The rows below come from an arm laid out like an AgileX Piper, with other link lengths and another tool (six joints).
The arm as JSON. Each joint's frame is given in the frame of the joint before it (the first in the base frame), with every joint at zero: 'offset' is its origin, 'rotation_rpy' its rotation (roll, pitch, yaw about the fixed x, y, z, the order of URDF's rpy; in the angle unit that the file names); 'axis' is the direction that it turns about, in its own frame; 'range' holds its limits. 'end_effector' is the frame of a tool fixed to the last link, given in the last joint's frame.
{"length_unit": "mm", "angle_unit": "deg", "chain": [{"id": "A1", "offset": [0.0, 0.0, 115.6], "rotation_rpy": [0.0, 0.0, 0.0], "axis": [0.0, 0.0, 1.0], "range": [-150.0, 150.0]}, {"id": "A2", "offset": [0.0, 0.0, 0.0], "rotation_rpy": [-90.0, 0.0, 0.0], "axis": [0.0, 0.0, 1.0], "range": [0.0, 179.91]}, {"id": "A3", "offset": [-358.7, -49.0, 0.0], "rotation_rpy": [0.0, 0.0, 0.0], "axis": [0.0, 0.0, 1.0], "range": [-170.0, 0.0]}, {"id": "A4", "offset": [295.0, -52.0, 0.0], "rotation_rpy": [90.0, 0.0, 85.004], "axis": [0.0, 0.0, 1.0], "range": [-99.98, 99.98]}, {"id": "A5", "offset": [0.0, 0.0, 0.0], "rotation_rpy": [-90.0, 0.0, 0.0], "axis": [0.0, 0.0, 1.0], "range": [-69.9, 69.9]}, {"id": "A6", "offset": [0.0, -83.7, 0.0], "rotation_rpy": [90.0, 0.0, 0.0], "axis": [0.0, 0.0, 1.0], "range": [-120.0, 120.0]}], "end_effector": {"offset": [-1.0, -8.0, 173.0], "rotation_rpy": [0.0, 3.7, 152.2]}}
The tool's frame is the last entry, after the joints.
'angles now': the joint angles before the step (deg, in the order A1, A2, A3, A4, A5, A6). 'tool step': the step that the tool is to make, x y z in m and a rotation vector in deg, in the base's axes. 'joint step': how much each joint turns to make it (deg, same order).
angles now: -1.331 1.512 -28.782 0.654 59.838 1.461
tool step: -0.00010 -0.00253 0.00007 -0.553 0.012 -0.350
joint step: -0.001 0.000 0.000 -0.654 0.000 0.000
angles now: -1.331 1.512 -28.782 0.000 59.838 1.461
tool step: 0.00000 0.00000 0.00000 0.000 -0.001 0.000
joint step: 0.000 -0.001 0.001 0.000 -0.001 0.000
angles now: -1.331 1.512 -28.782 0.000 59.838 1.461
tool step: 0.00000 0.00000 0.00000 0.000 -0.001 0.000
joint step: 0.000 -0.001 0.001 0.000 -0.001 0.000
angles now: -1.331 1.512 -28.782 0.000 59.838 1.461
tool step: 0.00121 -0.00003 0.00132 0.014 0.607 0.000
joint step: 0.001 0.917 -0.442 -0.001 0.133 0.001
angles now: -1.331 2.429 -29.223 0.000 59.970 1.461
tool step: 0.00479 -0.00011 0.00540 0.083 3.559 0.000
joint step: 0.000 4.575 -2.460 0.001 1.444 0.000
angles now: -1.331 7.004 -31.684 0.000 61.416 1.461
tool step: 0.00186 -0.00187 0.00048 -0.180 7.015 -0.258
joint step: -0.001 6.299 -3.611 -0.447 4.321 0.052
